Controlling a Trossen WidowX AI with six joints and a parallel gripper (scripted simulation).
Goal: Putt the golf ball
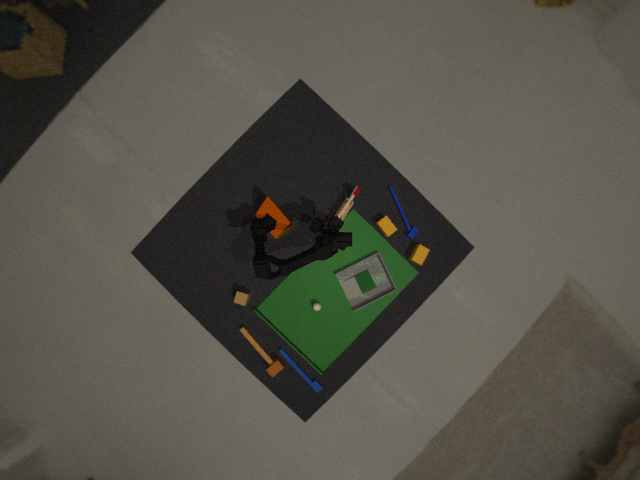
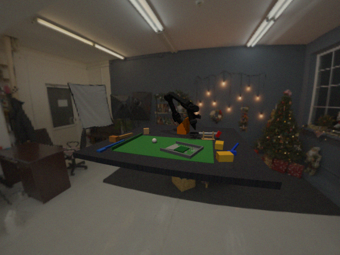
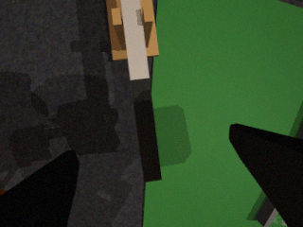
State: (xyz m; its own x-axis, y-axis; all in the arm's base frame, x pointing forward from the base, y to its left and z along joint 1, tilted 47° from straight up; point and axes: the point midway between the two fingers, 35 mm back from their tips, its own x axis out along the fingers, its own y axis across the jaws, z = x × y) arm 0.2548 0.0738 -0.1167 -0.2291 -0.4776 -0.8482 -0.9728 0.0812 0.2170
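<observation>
My gripper tip is now 2 cm past the red putter, 11 cm to the right of it and 4 cm above it. From my gripper tip the other things lie so: white golf ball 18 cm ahead, 34 cm to the right, 8 cm below; then green mat 22 cm ahead, 22 cm to the right, 10 cm below; then blue putter 24 cm ahead, 31 cm to the left, 9 cm below.
</observation>
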